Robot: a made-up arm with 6 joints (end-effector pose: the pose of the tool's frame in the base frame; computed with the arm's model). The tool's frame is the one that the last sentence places.
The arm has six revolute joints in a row. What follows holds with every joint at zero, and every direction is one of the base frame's. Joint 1 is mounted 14.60 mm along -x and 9.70 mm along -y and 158.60 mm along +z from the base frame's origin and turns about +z. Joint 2 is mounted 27.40 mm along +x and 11.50 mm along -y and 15.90 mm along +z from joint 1 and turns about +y. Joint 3 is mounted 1.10 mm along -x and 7.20 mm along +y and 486.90 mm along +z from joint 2 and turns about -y. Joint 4 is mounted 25.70 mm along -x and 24.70 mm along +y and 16.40 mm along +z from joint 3 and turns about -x. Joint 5 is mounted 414.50 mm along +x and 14.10 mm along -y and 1.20 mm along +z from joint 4 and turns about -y. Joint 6 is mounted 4.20 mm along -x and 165.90 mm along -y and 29.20 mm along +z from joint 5 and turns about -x. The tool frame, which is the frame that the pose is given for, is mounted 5.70 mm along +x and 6.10 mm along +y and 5.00 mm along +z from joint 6; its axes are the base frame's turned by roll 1.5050, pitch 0.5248 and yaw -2.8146 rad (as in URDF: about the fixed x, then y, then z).
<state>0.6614 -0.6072 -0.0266 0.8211 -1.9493 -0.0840</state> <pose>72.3 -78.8 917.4 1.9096 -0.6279 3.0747</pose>
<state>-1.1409 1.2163 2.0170 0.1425 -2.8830 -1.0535</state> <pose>150.7 -763.9 634.7 1.9368 -1.1679 0.4050</pose>
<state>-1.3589 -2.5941 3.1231 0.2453 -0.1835 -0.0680</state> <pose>-118.1 -194.9 -376.3 1.4337 -0.2399 2.1223</pose>
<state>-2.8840 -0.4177 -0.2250 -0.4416 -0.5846 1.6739</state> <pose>-276.2 73.0 655.7 2.4015 -0.3584 1.1600</pose>
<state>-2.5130 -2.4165 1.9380 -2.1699 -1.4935 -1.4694</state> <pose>520.0 227.7 -540.3 2.5687 -0.3955 2.2884</pose>
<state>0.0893 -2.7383 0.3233 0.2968 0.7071 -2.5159</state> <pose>-539.2 -209.5 -338.1 2.0560 -0.4334 0.5390</pose>
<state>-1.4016 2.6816 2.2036 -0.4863 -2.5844 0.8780</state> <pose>-39.2 -584.8 -521.4 -0.4475 0.1172 -2.2460</pose>
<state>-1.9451 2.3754 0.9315 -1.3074 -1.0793 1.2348</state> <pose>-147.3 -249.0 -602.6 -0.1137 -0.2578 2.3629</pose>
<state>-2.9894 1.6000 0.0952 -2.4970 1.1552 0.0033</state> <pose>-423.7 -223.7 -202.6 1.3237 0.0874 -2.0647</pose>
